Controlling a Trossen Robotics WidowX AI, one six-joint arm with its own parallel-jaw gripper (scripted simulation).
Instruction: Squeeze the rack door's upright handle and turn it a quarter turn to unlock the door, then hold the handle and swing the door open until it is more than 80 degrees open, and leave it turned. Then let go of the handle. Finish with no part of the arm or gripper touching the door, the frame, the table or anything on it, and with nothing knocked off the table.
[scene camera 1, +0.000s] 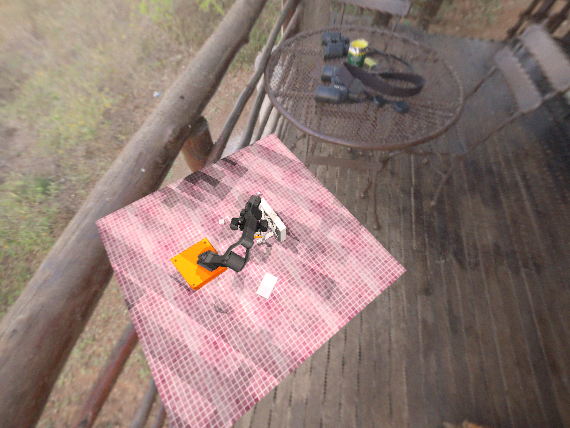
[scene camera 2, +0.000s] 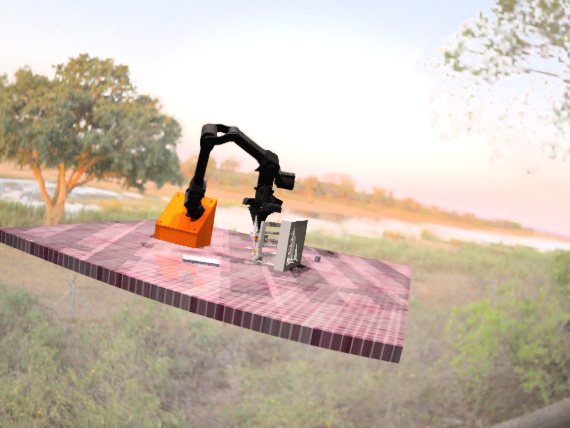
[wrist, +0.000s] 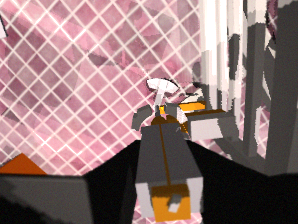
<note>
In view: the gripper (scene camera 2: 257, 228) and a white rack door (scene camera 2: 261, 236).
The gripper also shows in the wrist view (wrist: 162, 146).
</note>
